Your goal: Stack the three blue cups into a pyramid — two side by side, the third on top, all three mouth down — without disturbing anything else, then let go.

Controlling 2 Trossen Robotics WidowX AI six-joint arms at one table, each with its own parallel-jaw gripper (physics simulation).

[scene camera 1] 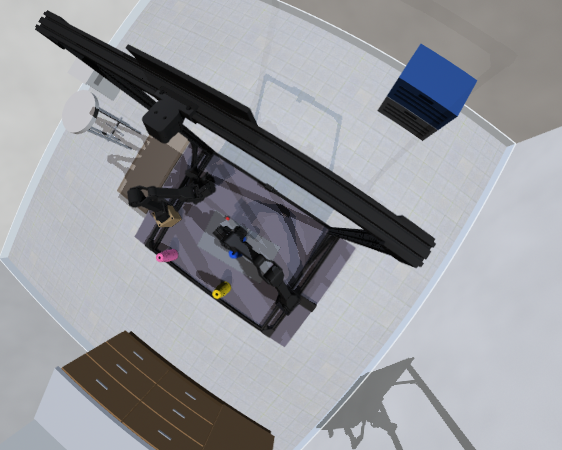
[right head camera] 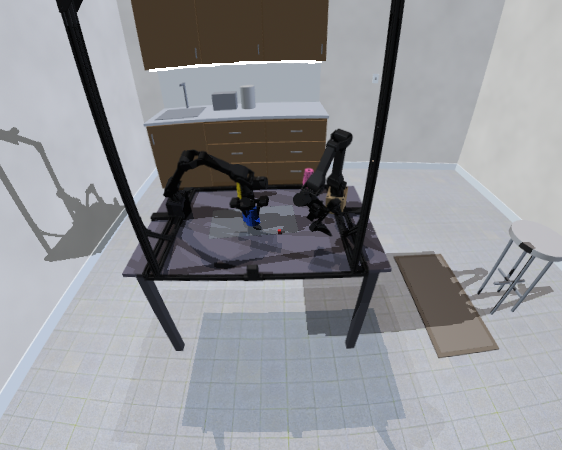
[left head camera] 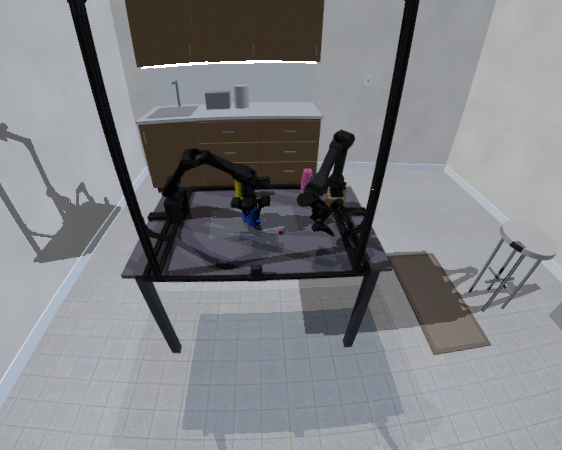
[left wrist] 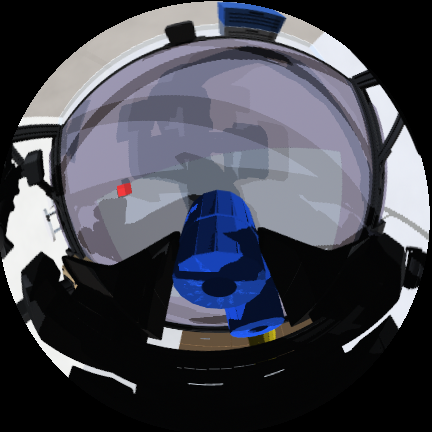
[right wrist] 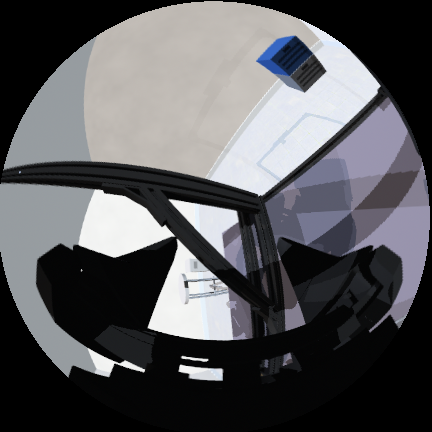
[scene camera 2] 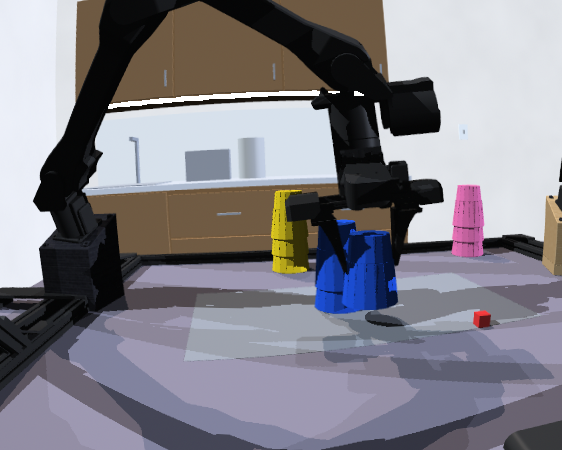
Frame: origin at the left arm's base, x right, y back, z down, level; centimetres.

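Seen in the pictures: left gripper, fingertip midpoint: (right head camera: 252, 216) (left head camera: 252, 216) (left wrist: 219, 234) (scene camera 2: 370, 268); right gripper, fingertip midpoint: (scene camera 1: 201, 167) (right head camera: 337, 229) (left head camera: 340, 229) (right wrist: 228, 242); left arm's base, origin of the base link: (scene camera 1: 287, 303) (right head camera: 176, 197) (left head camera: 174, 196) (scene camera 2: 77, 230); right arm's base, origin of the base link: (scene camera 1: 162, 215) (right head camera: 337, 191) (left head camera: 336, 192) (left wrist: 70, 286).
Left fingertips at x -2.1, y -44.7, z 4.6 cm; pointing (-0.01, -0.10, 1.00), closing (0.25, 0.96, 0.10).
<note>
Pixels of each thing's top centre, then the offset from my left fingertips to it. Level surfaces: height alone.
- blue cup, middle of its top: (left wrist: 215, 282) (scene camera 2: 371, 233) (left head camera: 252, 208) (right head camera: 251, 208) dx -0.4, dy +0.0, dz -4.3 cm
- pale mat, its level: dz +7.1 cm
- blue stack, middle of its top: (left wrist: 255, 329) (scene camera 2: 339, 222) dx -6.0, dy +4.9, dz -4.9 cm
- pink cup stack, middle of its top: (scene camera 2: 468, 185) (right head camera: 309, 169) (left head camera: 307, 170) (scene camera 1: 159, 258) dx -44.1, dy -18.0, dz -8.0 cm
- small red cube, middle of its top: (scene camera 2: 482, 313) (left wrist: 120, 190) (left head camera: 280, 230) dx -0.1, dy -14.4, dz +5.6 cm
My left gripper (scene camera 2: 371, 267) (left wrist: 219, 234) is shut on a blue cup (scene camera 2: 371, 290) (left wrist: 217, 240), mouth down. It holds the cup low, with the cup's shadow showing on the pale mat (scene camera 2: 225, 330) below. Close behind it, to its left in scene camera 2, stands a blue stack (scene camera 2: 327, 280) (left wrist: 257, 315) (scene camera 1: 233, 254) of two nested cups, mouth down. The held cup hides part of that stack, and whether they touch cannot be told. My right gripper (right wrist: 228, 242) is open and empty, above the table's right side in the left head camera.
A yellow cup stack (scene camera 2: 290, 240) (scene camera 1: 221, 290) stands behind the blue cups. A pink cup stack (scene camera 2: 468, 220) (scene camera 1: 167, 255) stands at the back right in scene camera 2. A small red cube (scene camera 2: 481, 319) (left wrist: 124, 189) (left head camera: 280, 231) lies right of the held cup in scene camera 2.
</note>
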